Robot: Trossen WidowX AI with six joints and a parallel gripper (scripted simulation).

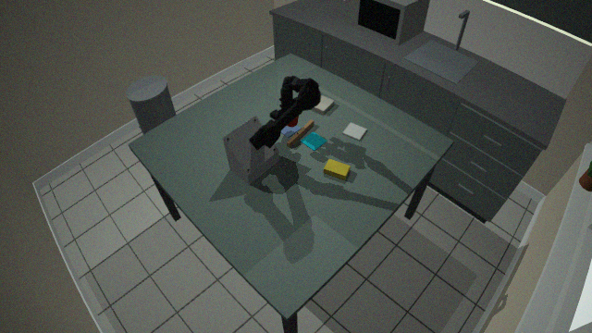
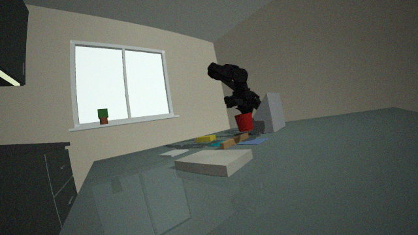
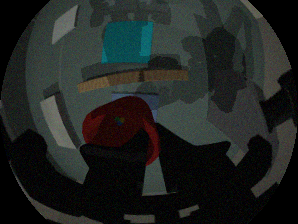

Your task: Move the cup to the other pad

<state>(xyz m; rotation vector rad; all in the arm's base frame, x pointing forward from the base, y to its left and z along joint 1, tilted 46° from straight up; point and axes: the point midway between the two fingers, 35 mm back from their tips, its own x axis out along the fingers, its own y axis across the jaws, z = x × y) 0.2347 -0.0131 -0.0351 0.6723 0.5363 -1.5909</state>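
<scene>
The cyan pad lies 14 cm to the right of my gripper tip, 9 cm below it and 4 cm ahead of it. Also, from my gripper tip: blue pad (9 cm below, 3 cm ahead, 2 cm to the left); then red cup (3 cm ahead); then wooden bar (8 cm below, 6 cm to the right, 3 cm ahead).
</scene>
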